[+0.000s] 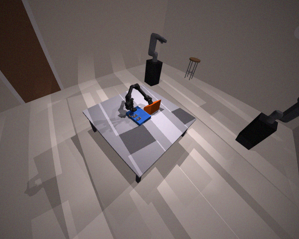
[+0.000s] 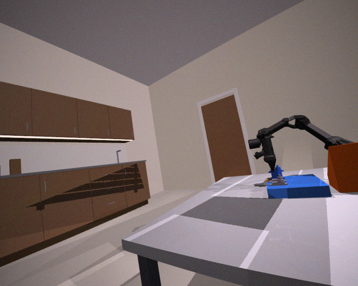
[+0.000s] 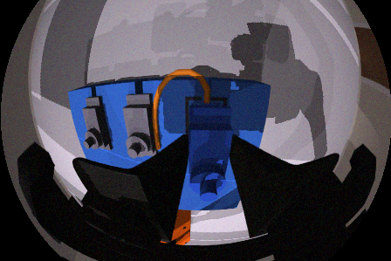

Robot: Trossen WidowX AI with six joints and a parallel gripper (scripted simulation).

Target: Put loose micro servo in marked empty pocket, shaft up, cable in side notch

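Right now my gripper tip is 130 mm past the blue deck, 60 mm to the right of it and 80 mm above it.
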